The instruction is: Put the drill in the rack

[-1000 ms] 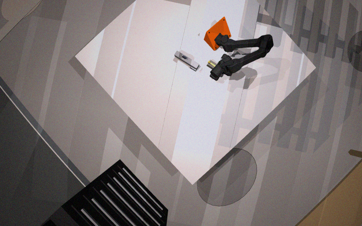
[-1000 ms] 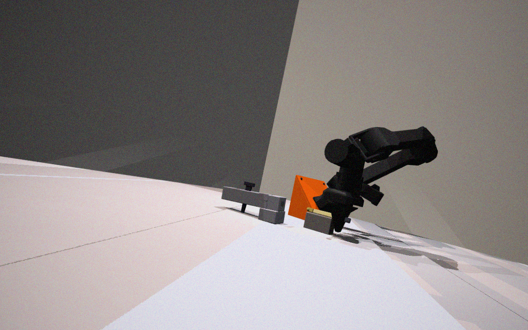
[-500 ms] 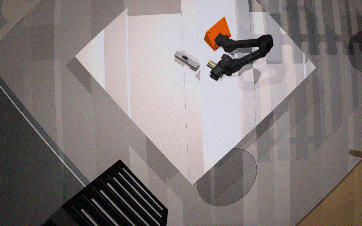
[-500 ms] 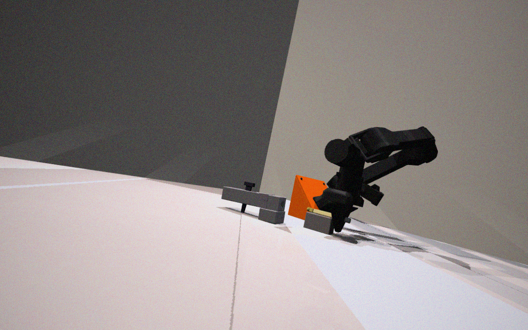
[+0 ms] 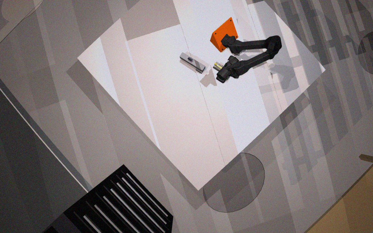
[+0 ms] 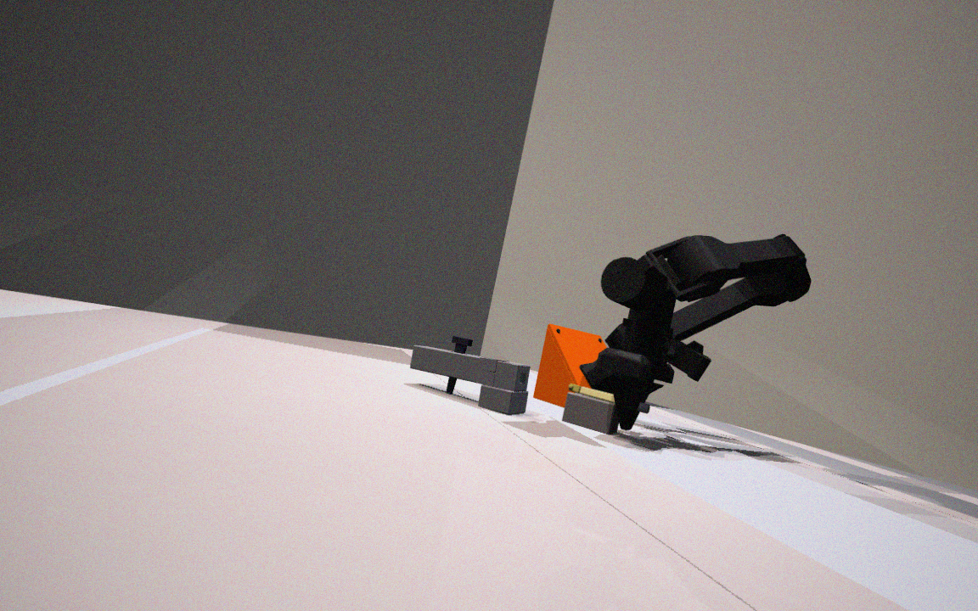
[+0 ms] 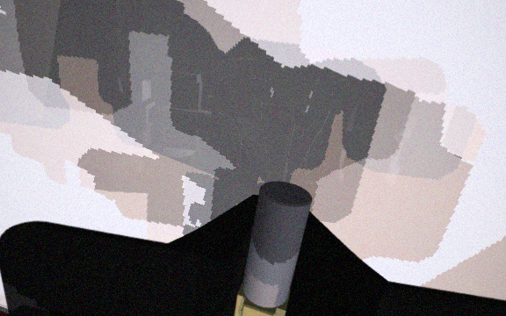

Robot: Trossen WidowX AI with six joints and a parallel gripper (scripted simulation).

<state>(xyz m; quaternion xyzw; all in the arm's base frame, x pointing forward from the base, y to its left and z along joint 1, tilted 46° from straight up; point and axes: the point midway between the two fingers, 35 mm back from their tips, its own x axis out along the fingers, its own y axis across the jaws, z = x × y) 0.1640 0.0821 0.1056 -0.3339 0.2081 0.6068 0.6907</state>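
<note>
My gripper tip is 4 cm to the left of the drill and 4 cm below it. Round my gripper tip: dark key (23 cm to the right, 10 cm ahead, 4 cm above); long grey holder (21 cm to the right, 10 cm ahead, 3 cm above); grey rack (5 cm to the right, 1 cm above).
</note>
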